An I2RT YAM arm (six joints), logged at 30 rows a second.
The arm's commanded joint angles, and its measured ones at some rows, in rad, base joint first. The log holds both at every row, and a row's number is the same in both.
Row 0, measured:
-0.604, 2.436, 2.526, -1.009, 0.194, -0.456
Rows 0 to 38, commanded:
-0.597, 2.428, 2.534, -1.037, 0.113, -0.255
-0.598, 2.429, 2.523, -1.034, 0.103, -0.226
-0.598, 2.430, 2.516, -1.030, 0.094, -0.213
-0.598, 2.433, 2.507, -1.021, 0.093, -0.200
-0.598, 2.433, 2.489, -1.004, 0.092, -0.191
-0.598, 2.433, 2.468, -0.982, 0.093, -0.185
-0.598, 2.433, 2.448, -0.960, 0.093, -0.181
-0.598, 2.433, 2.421, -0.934, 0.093, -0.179
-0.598, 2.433, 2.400, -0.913, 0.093, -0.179
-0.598, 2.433, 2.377, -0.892, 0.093, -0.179
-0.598, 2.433, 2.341, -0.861, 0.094, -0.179
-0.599, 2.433, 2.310, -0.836, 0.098, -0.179
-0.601, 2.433, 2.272, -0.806, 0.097, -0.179
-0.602, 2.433, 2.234, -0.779, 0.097, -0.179
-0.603, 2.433, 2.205, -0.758, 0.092, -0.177
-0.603, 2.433, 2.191, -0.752, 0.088, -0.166
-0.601, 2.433, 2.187, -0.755, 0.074, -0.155
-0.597, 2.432, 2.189, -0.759, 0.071, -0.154
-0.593, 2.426, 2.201, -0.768, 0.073, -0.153
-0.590, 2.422, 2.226, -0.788, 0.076, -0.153
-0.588, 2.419, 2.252, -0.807, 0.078, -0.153
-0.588, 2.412, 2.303, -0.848, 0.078, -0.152
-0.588, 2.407, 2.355, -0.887, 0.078, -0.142
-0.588, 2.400, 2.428, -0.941, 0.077, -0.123
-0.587, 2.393, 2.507, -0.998, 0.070, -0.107
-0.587, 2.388, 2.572, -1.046, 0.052, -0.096
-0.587, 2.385, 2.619, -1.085, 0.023, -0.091
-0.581, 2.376, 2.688, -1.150, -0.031, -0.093
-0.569, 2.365, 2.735, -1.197, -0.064, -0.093
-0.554, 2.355, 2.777, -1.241, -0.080, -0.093
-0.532, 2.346, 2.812, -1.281, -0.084, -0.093
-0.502, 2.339, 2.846, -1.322, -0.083, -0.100
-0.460, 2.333, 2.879, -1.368, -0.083, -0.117
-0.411, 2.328, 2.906, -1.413, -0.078, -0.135
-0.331, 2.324, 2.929, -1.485, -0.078, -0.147
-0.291, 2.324, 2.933, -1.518, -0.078, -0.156
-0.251, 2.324, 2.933, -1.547, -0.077, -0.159
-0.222, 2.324, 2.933, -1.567, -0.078, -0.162
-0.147, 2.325, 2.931, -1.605, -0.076, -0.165
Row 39, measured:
-0.276, 2.345, 2.912, -1.551, -0.058, -0.136
